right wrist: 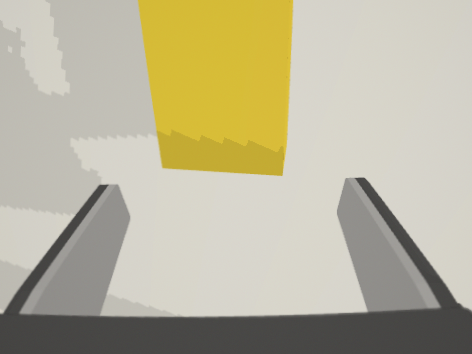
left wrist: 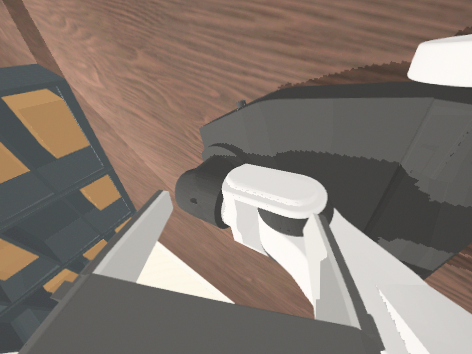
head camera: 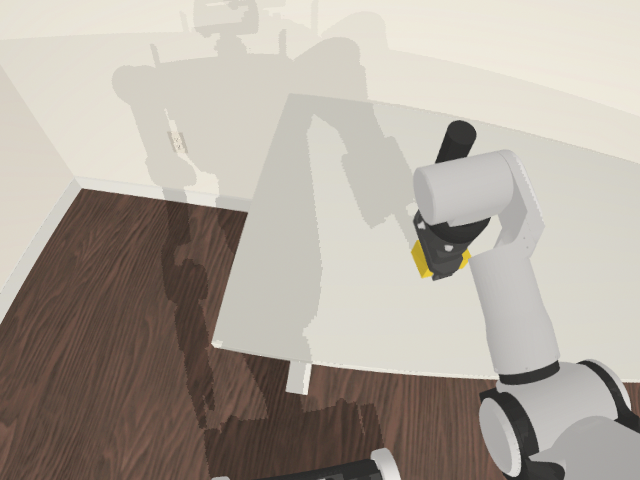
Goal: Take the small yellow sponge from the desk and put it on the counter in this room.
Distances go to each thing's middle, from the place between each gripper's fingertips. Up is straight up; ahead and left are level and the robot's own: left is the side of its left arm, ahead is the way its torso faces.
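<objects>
My right hand is 50 mm above the yellow sponge [right wrist: 219, 84], 20 mm short of it and 50 mm to the left of it.
From my left hand, the yellow sponge is 29 cm above, 42 cm to the right and 79 cm ahead. By its middle, the sponge is nearer to my right hand than to my left hand.
</objects>
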